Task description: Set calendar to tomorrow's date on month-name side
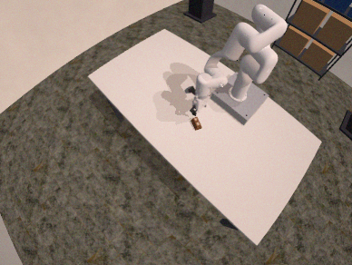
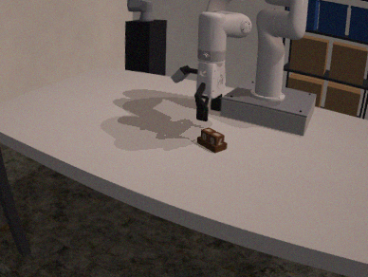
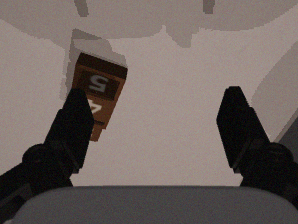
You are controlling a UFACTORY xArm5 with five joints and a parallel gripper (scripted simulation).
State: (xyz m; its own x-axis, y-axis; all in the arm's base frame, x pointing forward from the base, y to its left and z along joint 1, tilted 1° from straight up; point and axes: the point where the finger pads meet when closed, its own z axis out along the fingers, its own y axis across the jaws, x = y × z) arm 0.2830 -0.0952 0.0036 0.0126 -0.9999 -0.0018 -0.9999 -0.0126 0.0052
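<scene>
My hand is 50 mm short of the brown wooden cube, 50 mm above it and 20 mm to the right of it. The rest, counted from my hand: tray: 60 mm below, 60 mm ahead, 40 mm to the left.
</scene>
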